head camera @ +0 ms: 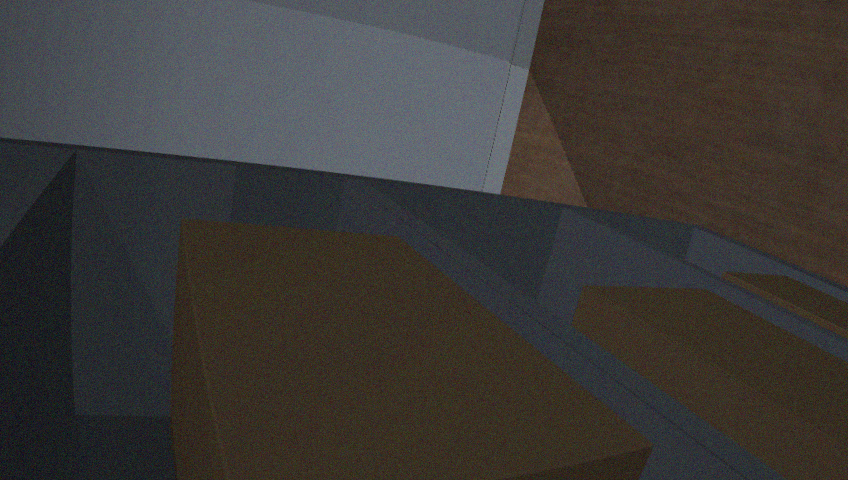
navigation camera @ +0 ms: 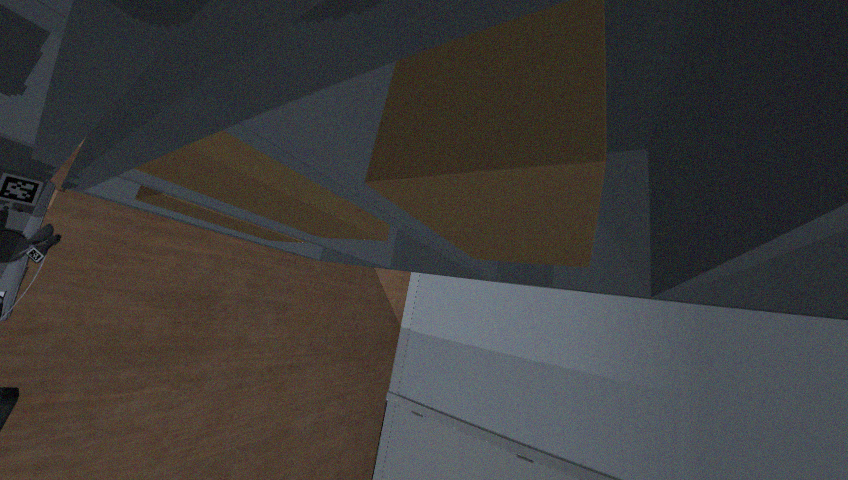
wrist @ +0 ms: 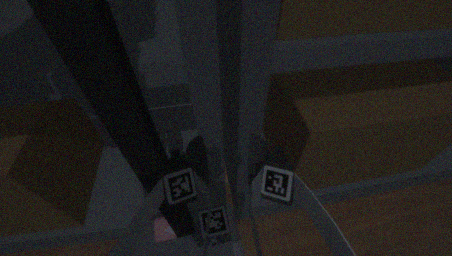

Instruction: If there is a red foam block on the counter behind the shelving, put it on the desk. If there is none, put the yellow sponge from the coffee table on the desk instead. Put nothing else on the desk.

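Pixels of known places: gripper, between the fingertips: [navigation camera: 27, 219] [wrist: 227, 152]; robot's base, origin of its link: [navigation camera: 1, 242].
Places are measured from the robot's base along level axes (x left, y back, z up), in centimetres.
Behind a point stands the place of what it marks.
Observation:
My gripper [wrist: 227, 152] @(y -2.0, x 6.5, z 50.8 cm) is open, its two fingers apart with nothing between them in the wrist view. Part of it also shows at the left edge of the navigation view. Grey shelving [head camera: 601, 368] @(y -32.7, x 15.5, z 98.9 cm) [navigation camera: 309, 118] @(y -16.1, x 21.4, z 99.1 cm) [wrist: 360, 52] @(y -21.5, x 16.3, z 52.0 cm) stands very close to the cameras; in the wrist view the fingers are in front of a grey upright. A large pale unit [head camera: 297, 101] @(y -193.3, x -0.8, z 85.4 cm) [navigation camera: 595, 356] @(y -191.8, x -20.4, z 134.5 cm) lies beyond the shelving, with small handles in the navigation view; whether it is the counter I cannot tell. No red foam block, yellow sponge, coffee table or desk can be made out.
Brown boxes [head camera: 380, 333] @(y -43.1, x 16.7, z 112.1 cm) [navigation camera: 493, 107] @(y -26.2, x 25.9, z 115.6 cm) [wrist: 380, 140] stand in the shelving. Brown wooden floor [head camera: 714, 118] @(y -100.2, x -17.9, z 0.0 cm) [navigation camera: 208, 356] @(y -55.8, x -34.4, z 0.1 cm) shows beside it. A black object [navigation camera: 7, 404] is cut off at the left edge. A pink patch [wrist: 163, 229] @(y 11.3, x 13.9, z 16.1 cm) shows low in the dim wrist view.

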